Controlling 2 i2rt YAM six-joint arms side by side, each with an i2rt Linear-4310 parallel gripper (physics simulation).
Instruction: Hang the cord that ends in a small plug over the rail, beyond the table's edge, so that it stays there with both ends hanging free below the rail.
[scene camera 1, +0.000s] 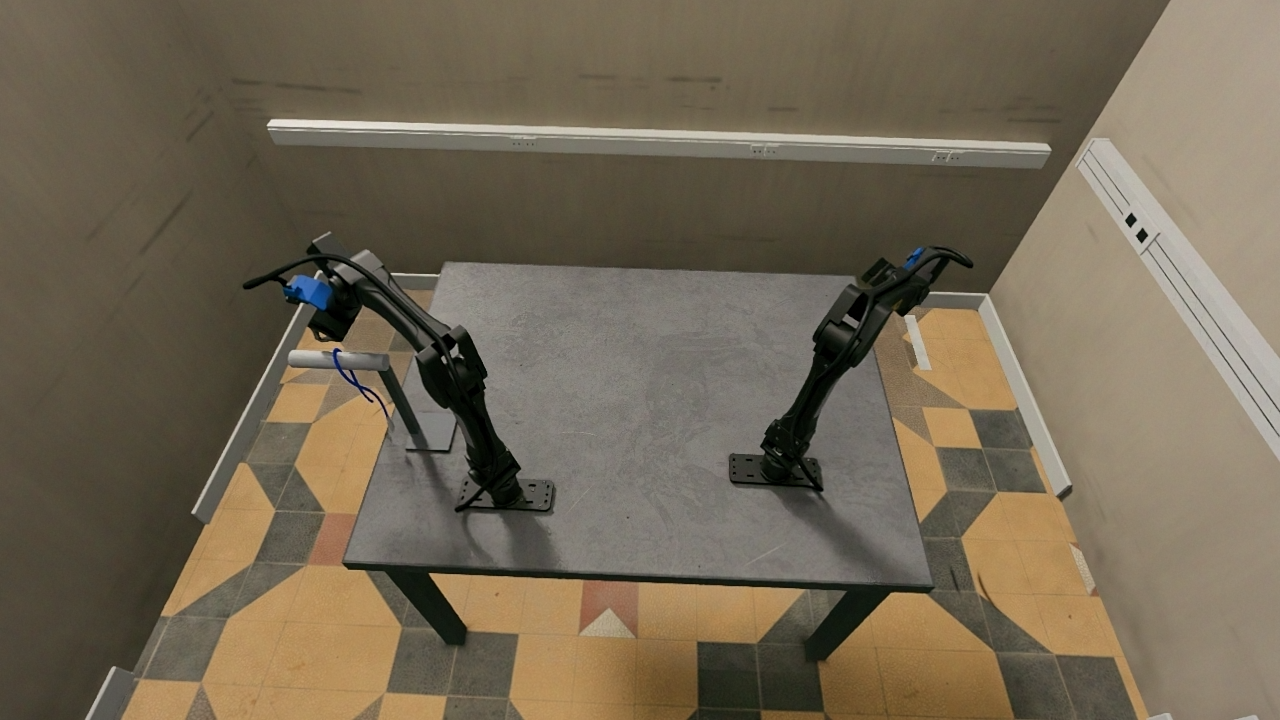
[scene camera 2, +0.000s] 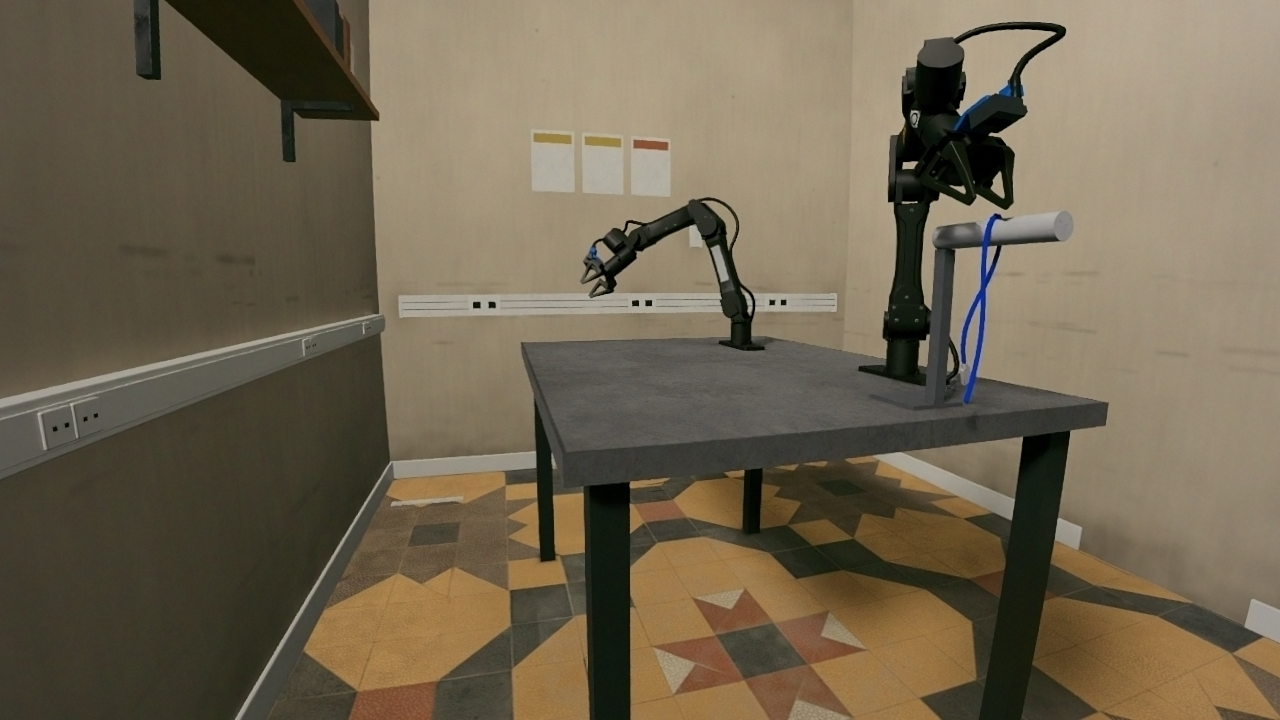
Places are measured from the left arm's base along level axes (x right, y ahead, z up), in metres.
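Pixels of known places: left gripper, fingertip midpoint: (scene camera 1: 324, 329) (scene camera 2: 991, 204); right gripper, fingertip midpoint: (scene camera 2: 585, 290); left arm's base, link origin: (scene camera 1: 506, 494) (scene camera 2: 900, 377); right arm's base, link origin: (scene camera 1: 773, 471) (scene camera 2: 740, 346).
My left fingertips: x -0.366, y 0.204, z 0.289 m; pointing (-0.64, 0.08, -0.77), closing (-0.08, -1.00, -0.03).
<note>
Ahead of a thing's pixels: the offset from my left fingertips to its top centre. "spot": to the spot under its first point. Level surfaces: height alone.
The blue cord @[spot: dx +0.064, dy -0.061, dz -0.120 m] (scene camera 1: 365, 390) (scene camera 2: 980, 308) lies over the rail @[spot: dx -0.014, dy -0.068, dz -0.014 m] (scene camera 1: 308, 359) (scene camera 2: 1038, 228), beyond the table's edge. Its two strands cross below the rail and hang down. A small pale plug @[dx +0.087, dy -0.073, dz -0.211 m] (scene camera 2: 964, 374) shows at the lower end of one strand in scene camera 2; the other strand's end hangs a little lower. My left gripper (scene camera 1: 327, 336) (scene camera 2: 989, 202) is partly open, just above the rail and the cord's top, with no cord between its fingers. My right gripper (scene camera 2: 591, 288) is open and empty, far from the rail; its fingertips are hidden in scene camera 1.
The rail's upright post @[dx +0.125, dy -0.055, dz -0.047 m] (scene camera 1: 399, 402) (scene camera 2: 939, 326) stands on a flat base plate @[spot: dx +0.176, dy -0.056, dz -0.283 m] (scene camera 1: 436, 431) at the edge of the grey table @[dz -0.289 m] (scene camera 1: 626, 402) (scene camera 2: 716, 402). The left arm reaches over this edge. A wall shelf (scene camera 2: 268, 53) is at the upper left in scene camera 2.
</note>
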